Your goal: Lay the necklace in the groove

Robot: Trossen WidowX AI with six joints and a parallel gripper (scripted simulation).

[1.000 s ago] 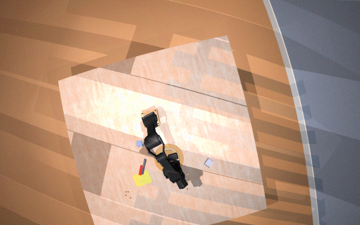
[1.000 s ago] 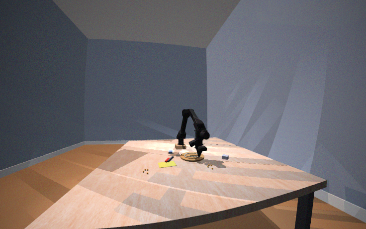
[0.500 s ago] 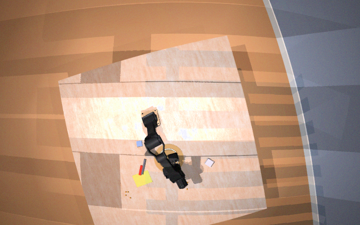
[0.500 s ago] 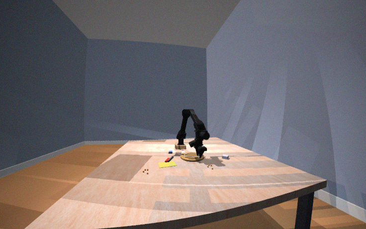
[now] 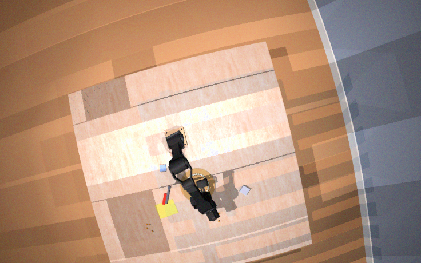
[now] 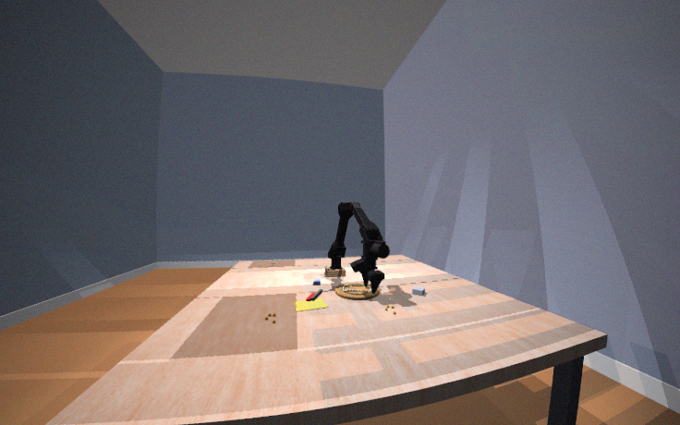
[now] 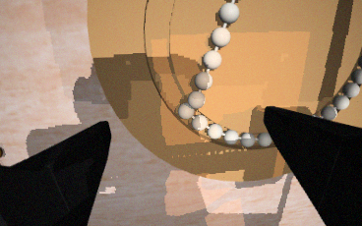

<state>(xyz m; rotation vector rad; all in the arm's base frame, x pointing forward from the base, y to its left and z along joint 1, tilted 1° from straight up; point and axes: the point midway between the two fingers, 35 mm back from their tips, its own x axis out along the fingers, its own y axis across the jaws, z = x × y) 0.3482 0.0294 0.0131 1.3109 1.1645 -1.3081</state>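
Right now the round bead board is 6 cm behind my gripper tip, 3 cm to the right of it and 1 cm below it. Round my gripper tip: grey block (21 cm to the left, 8 cm ahead, 1 cm below); then yellow note (26 cm to the right, 2 cm below, 1 cm ahead); then red marker (23 cm to the right, 6 cm behind, 2 cm below).
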